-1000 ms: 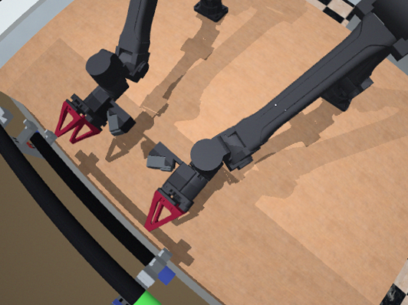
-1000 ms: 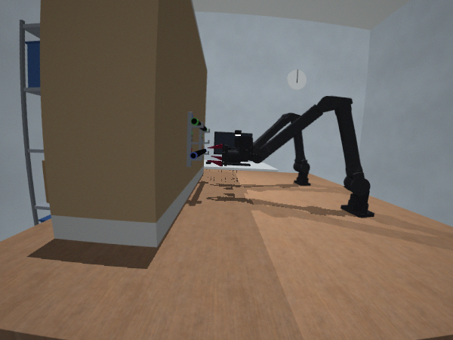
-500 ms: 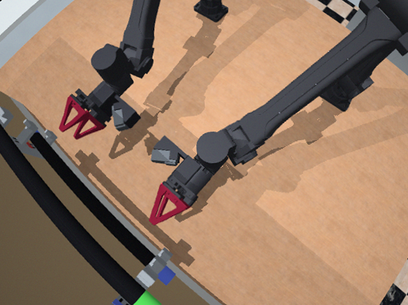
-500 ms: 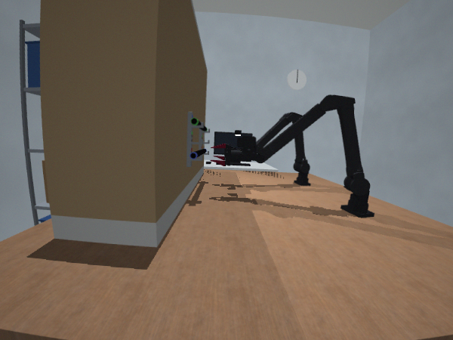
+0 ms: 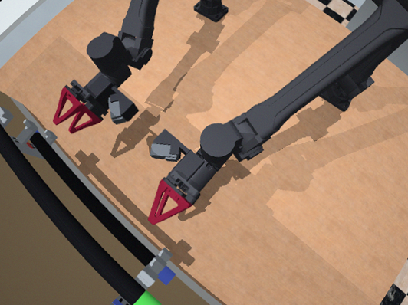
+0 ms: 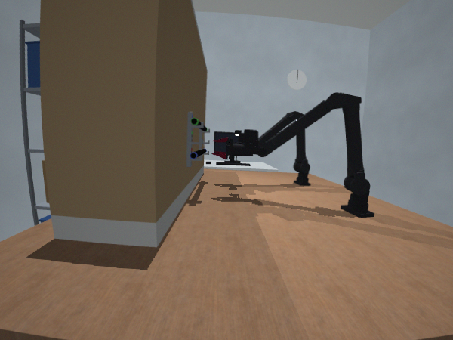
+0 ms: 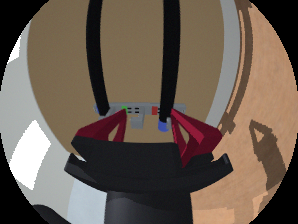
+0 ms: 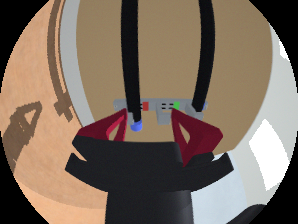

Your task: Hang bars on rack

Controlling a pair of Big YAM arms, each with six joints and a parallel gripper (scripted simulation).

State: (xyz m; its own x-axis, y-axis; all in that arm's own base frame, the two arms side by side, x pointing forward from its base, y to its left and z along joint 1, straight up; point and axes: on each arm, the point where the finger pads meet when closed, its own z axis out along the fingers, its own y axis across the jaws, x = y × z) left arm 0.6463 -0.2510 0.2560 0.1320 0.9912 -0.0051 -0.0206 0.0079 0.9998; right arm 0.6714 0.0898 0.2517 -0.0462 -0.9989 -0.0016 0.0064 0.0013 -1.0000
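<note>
Right now my right hand is 9 cm short of the green-ended bar, 15 cm to the right of it and 12 cm below it. Round my right hand: brown wall (27 cm ahead, 17 cm to the left, 20 cm above); then blue-ended bar (9 cm ahead, 15 cm to the left, 3 cm below).
</note>
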